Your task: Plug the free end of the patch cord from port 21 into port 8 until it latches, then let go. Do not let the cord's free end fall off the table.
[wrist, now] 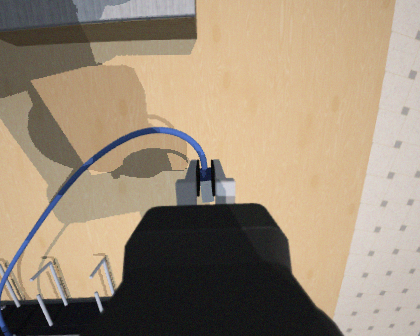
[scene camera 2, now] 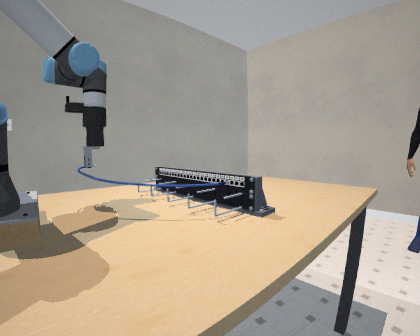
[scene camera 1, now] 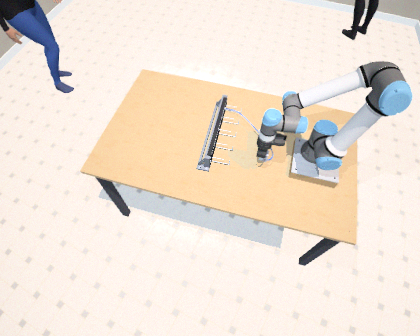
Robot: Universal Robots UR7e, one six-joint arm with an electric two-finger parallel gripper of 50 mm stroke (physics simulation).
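Frame: origin at the arm's base, x ahead, y up, z right, level; millimetres.
Seen in the pictures: gripper, between the fingertips: (wrist: 205,170) (scene camera 2: 88,166) (scene camera 1: 264,159); arm's base, origin of its link: (scene camera 1: 313,152).
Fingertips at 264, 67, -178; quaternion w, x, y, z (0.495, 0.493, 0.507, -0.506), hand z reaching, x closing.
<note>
Pixels of each thing's middle, then the offset from my fingertips to it, as dx, dy, dz. "pt": a spot on its surface instead.
- patch panel, middle of its body: (wrist: 106,315) (scene camera 2: 189,186) (scene camera 1: 221,130) +280, -71, +174
- clear plug tip, a spot on its surface: (wrist: 207,194) pt +21, +7, -2
The patch panel (scene camera 1: 215,132) (scene camera 2: 256,189) (wrist: 25,312) stands upright on the table. The blue patch cord (scene camera 1: 248,121) (scene camera 2: 125,184) (wrist: 160,130) runs from a port near the panel's right end in scene camera 2, and loops round to my gripper. My gripper (scene camera 1: 262,157) (scene camera 2: 90,162) (wrist: 205,170) is shut on the cord's free plug, held above the table, apart from the panel. In the wrist view the clear plug tip (wrist: 207,194) points down the frame, toward the panel's side; the cord leaves the other way. Port numbers are too small to read.
Several wire cord guides (scene camera 1: 227,135) (scene camera 2: 202,206) (wrist: 57,285) stick out from the panel's front, on the gripper's side. The robot's base plate (scene camera 1: 310,172) (scene camera 2: 20,222) (wrist: 100,15) is on the other side of the gripper. The table edge shows at right in the wrist view.
</note>
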